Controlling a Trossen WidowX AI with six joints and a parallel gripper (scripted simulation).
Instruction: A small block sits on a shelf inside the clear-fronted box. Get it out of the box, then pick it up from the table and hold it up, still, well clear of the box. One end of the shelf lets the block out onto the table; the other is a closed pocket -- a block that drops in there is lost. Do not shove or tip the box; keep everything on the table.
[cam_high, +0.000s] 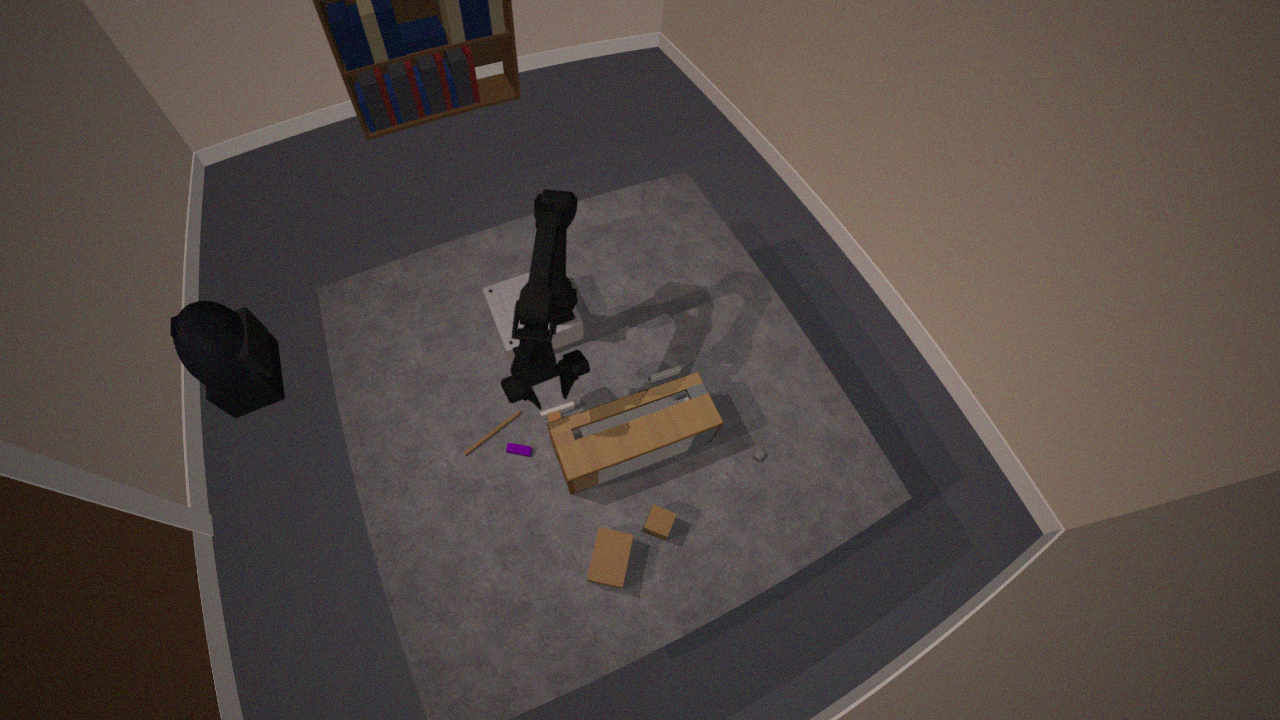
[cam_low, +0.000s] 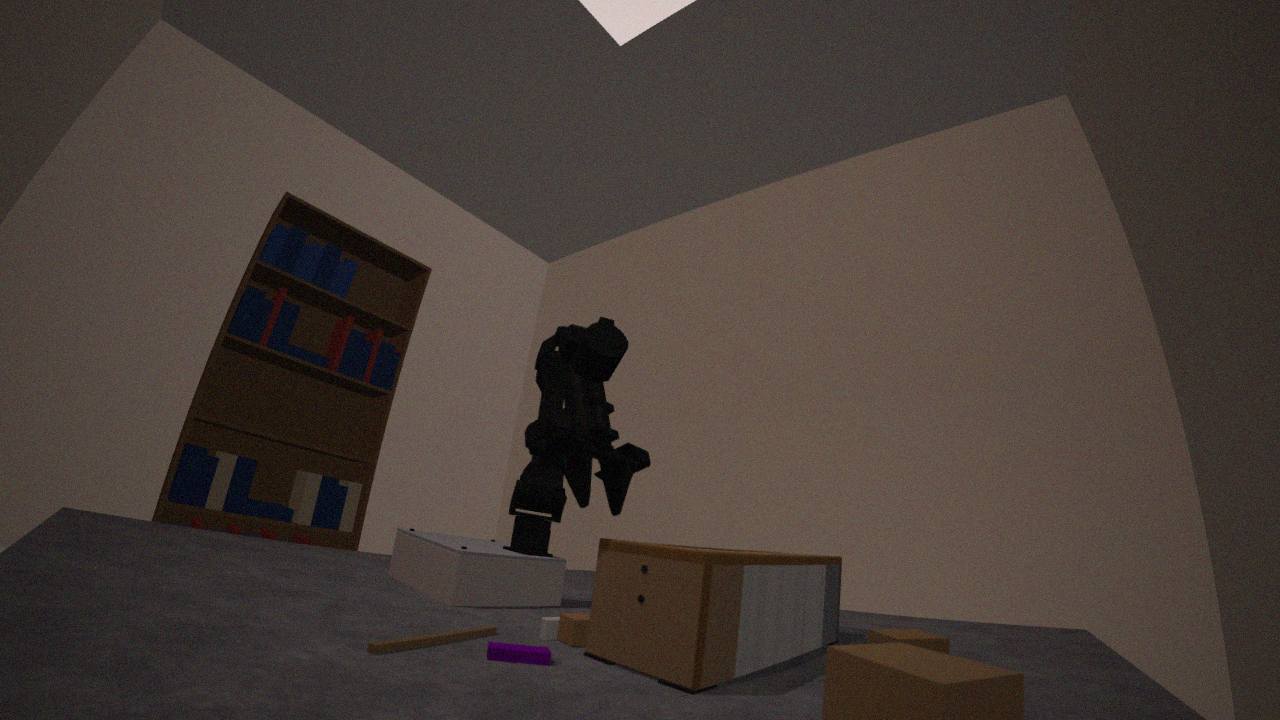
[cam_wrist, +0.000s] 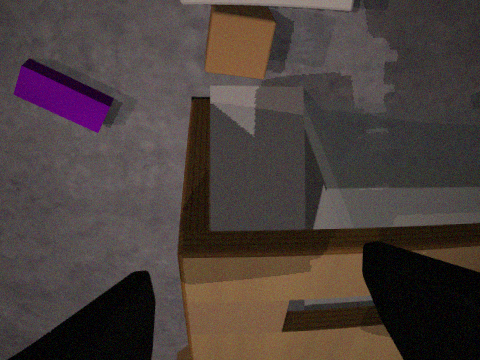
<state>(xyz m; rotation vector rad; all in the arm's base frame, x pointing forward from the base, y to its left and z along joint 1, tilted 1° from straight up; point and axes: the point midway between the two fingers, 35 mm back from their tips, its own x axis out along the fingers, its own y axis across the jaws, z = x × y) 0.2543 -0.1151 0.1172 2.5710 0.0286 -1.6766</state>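
Right now my gripper tip is 14 cm above the tan block and 2 cm past it. Round my gripper tip: wooden box (16 cm to the left, 10 cm below, 7 cm ahead); then thin wooden stick (16 cm to the right, 16 cm below, 5 cm behind).
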